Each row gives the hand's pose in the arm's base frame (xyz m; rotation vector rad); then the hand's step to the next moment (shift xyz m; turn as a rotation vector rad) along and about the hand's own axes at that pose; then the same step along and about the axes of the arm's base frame.
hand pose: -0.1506 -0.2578 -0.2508 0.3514 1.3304 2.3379
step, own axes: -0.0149 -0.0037 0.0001 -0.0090 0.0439 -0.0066
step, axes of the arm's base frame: 0.0140 -0.0054 -0.0033 -0.0053 -0.0291 0.0344
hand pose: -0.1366 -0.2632 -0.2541 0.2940 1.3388 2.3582
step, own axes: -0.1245 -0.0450 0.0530 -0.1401 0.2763 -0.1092
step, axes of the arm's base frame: 0.1422 0.0053 -0.0088 0.0160 -0.2724 0.1828
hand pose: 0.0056 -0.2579 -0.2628 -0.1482 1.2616 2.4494
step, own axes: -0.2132 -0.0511 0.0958 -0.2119 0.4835 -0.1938
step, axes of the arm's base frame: 0.2235 0.0432 0.0737 -0.0029 -0.4694 0.3097
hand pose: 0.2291 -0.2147 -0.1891 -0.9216 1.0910 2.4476
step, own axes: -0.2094 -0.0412 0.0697 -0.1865 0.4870 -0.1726
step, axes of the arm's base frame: 0.1471 0.0759 0.1517 -0.0328 -0.4554 0.3054
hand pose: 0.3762 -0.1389 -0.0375 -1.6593 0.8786 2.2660
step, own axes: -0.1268 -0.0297 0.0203 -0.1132 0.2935 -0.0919
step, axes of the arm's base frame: 0.0426 0.0584 0.1102 -0.0292 -0.2675 0.1871
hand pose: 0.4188 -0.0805 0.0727 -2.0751 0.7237 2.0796
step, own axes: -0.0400 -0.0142 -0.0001 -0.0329 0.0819 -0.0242
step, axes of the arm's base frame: 0.0081 0.0223 0.0352 -0.0094 -0.0737 0.0534
